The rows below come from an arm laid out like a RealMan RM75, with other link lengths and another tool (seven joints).
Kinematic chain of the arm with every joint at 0, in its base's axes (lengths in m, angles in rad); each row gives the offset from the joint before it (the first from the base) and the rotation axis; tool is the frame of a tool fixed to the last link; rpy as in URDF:
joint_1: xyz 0 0 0.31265 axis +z
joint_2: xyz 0 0 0 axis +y
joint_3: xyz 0 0 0.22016 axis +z
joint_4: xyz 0 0 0 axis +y
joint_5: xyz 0 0 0.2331 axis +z
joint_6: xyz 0 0 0 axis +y
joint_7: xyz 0 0 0.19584 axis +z
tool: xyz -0.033 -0.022 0.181 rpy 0 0.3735 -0.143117
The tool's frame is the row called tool.
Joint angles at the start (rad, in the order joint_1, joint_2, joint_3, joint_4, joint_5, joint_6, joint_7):
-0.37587, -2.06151, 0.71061, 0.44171, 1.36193, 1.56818, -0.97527
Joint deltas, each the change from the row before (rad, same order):
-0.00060, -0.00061, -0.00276, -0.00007, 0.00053, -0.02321, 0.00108
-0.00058, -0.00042, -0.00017, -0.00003, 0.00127, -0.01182, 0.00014
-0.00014, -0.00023, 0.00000, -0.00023, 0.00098, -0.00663, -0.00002
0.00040, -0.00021, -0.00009, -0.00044, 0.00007, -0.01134, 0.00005
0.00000, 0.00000, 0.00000, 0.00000, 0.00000, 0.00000, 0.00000
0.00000, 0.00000, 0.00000, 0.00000, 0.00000, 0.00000, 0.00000
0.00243, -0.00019, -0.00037, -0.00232, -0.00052, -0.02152, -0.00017
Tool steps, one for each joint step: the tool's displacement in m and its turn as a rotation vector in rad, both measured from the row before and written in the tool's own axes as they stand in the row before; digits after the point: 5 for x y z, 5 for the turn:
-0.00270, -0.00830, -0.00198, 0.02023, -0.00848, 0.00893
-0.00205, -0.00358, -0.00098, 0.00892, -0.00588, 0.00352
-0.00133, -0.00196, -0.00070, 0.00514, -0.00368, 0.00164
-0.00177, -0.00383, -0.00133, 0.01012, -0.00507, 0.00320
0.00000, 0.00000, 0.00000, 0.00000, 0.00000, 0.00000
0.00000, 0.00000, 0.00000, 0.00000, 0.00000, 0.00000
-0.00358, -0.00774, -0.00358, 0.02205, -0.00971, 0.00477

